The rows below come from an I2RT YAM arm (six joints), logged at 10 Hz.
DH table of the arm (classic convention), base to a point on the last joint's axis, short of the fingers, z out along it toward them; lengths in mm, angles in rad. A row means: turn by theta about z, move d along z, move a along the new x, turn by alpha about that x. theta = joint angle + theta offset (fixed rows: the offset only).
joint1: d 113.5  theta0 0  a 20  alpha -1.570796
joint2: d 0  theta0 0  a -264  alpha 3.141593
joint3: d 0  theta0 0.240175  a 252.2  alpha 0
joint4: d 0  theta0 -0.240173  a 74  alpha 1.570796
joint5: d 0  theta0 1.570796  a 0  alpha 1.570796
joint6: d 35.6  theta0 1.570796  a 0  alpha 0
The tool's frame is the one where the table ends.
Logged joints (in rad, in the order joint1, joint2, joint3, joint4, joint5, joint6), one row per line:
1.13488 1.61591 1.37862 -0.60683 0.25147 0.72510
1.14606 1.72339 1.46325 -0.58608 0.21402 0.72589
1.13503 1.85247 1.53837 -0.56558 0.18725 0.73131
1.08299 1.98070 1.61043 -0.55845 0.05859 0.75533
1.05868 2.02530 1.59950 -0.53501 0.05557 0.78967
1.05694 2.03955 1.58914 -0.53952 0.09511 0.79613
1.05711 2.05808 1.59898 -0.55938 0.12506 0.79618
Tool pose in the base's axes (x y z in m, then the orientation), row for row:
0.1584 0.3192 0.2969 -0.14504 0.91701 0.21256 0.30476
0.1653 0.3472 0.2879 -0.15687 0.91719 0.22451 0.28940
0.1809 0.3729 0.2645 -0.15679 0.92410 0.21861 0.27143
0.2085 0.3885 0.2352 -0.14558 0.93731 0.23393 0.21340
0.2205 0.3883 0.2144 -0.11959 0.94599 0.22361 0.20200
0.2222 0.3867 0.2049 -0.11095 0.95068 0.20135 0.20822
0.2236 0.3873 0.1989 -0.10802 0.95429 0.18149 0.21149
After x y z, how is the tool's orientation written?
As a quaternion, x y z w.
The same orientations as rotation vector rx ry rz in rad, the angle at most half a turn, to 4 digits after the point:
-0.3841 2.4284 0.5629
-0.4186 2.4476 0.5991
-0.4222 2.4885 0.5887
-0.4040 2.6014 0.6493
-0.3339 2.6415 0.6244
-0.3088 2.6458 0.5604
-0.3001 2.6512 0.5042

